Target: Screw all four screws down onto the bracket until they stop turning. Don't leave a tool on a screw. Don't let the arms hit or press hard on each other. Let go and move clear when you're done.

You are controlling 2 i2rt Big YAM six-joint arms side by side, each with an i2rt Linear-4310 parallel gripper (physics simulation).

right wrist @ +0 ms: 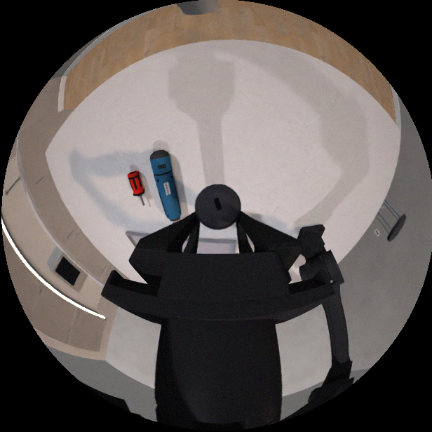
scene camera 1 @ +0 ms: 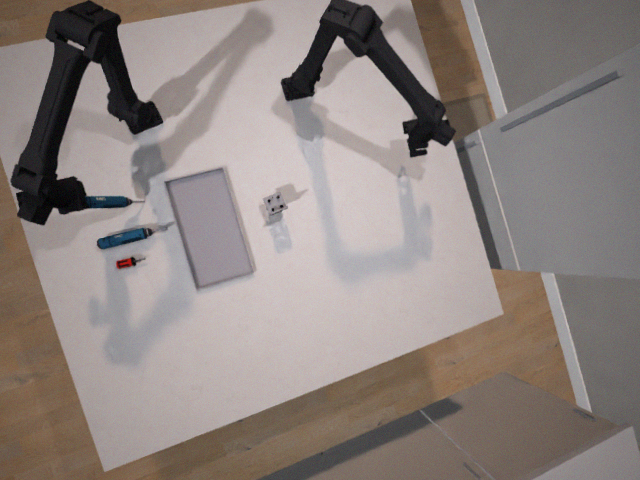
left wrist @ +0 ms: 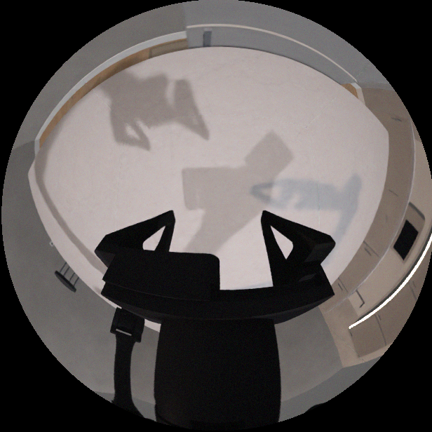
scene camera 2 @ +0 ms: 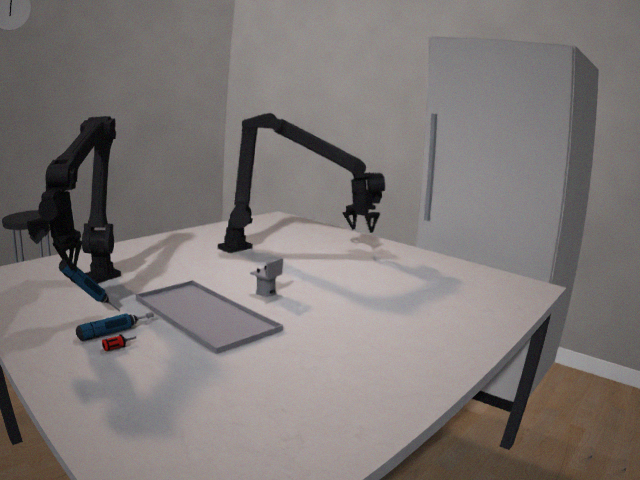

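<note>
The bracket stands right of the tray, with several small dark screw heads on it; how deep they sit is too small to tell. My right gripper is shut on a blue power screwdriver, held tilted above the table with its bit pointing down and right in scene camera 2. A second blue power screwdriver lies on the table. My left gripper is open and empty, far right of the bracket.
A small red screwdriver lies beside the second blue tool. A shallow grey tray lies between the tools and the bracket. A tall fridge stands beyond the table.
</note>
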